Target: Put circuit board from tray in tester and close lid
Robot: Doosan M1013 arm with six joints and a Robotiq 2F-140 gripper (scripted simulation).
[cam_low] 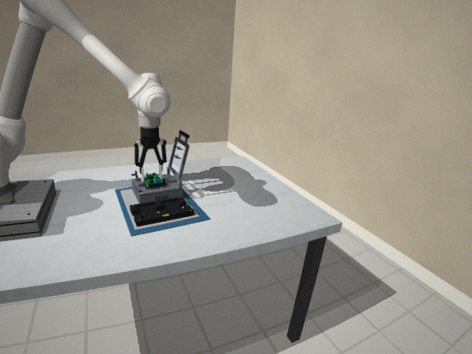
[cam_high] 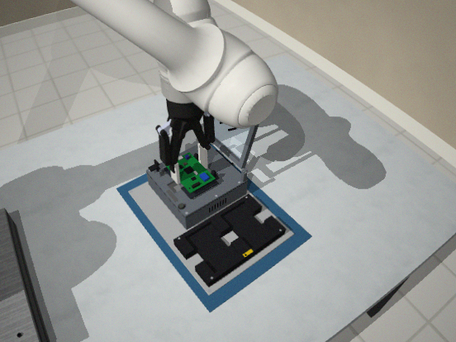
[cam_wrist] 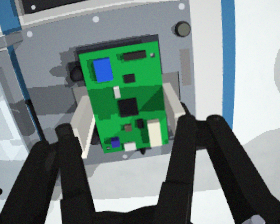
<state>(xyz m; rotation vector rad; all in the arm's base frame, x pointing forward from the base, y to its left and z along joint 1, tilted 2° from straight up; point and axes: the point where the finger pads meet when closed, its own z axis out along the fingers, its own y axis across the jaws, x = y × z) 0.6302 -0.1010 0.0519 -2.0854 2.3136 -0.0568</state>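
My gripper is now 20 mm above the green circuit board. The rest, counted from my hand: latch hook: 50 mm behind, 60 mm to the left, 20 mm below; then tester lid: 120 mm ahead, 10 mm to the right, 80 mm above.
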